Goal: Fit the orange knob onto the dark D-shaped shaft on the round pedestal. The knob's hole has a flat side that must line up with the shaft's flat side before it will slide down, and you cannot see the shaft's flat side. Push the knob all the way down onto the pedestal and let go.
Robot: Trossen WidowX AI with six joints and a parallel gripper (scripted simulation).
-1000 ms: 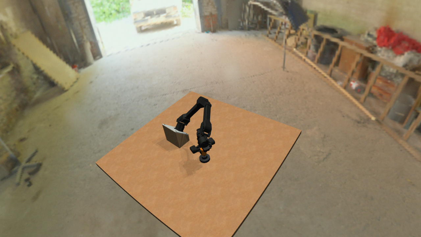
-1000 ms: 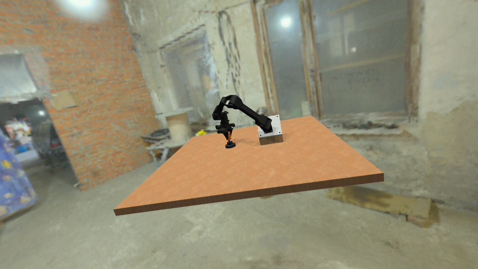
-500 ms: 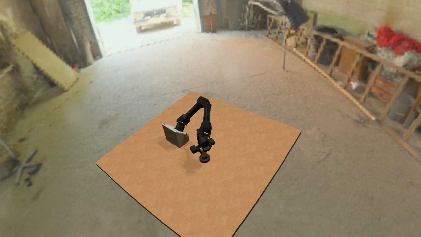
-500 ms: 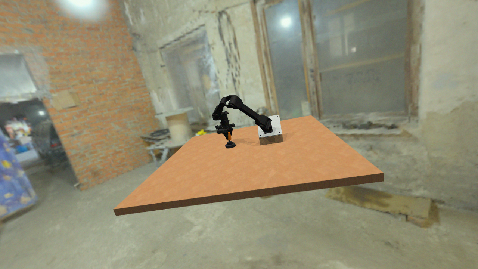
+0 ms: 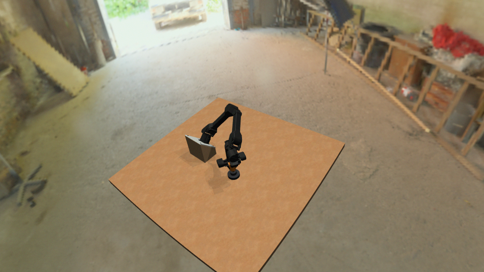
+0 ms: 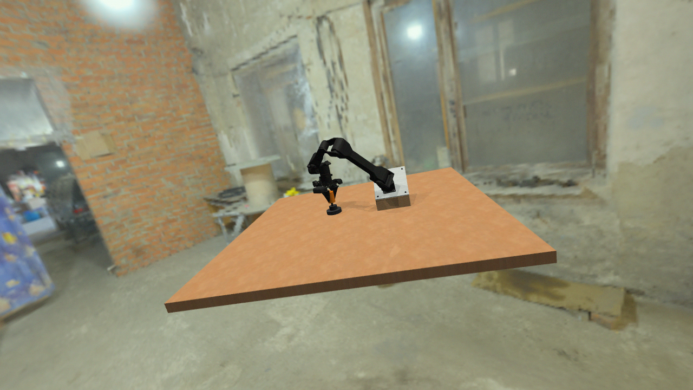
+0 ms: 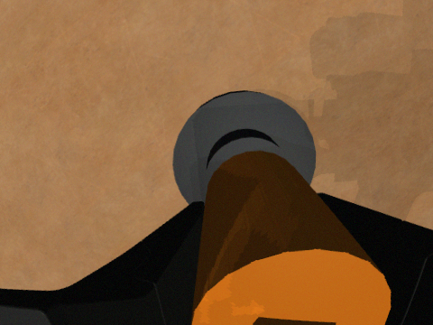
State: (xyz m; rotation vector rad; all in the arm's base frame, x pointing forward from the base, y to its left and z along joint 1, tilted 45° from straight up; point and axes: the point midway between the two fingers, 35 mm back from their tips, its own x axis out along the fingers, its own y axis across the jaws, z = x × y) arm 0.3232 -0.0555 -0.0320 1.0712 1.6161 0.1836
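My gripper tip is 2 cm below the orange knob. Round my gripper tip: pedestal 4 cm below.
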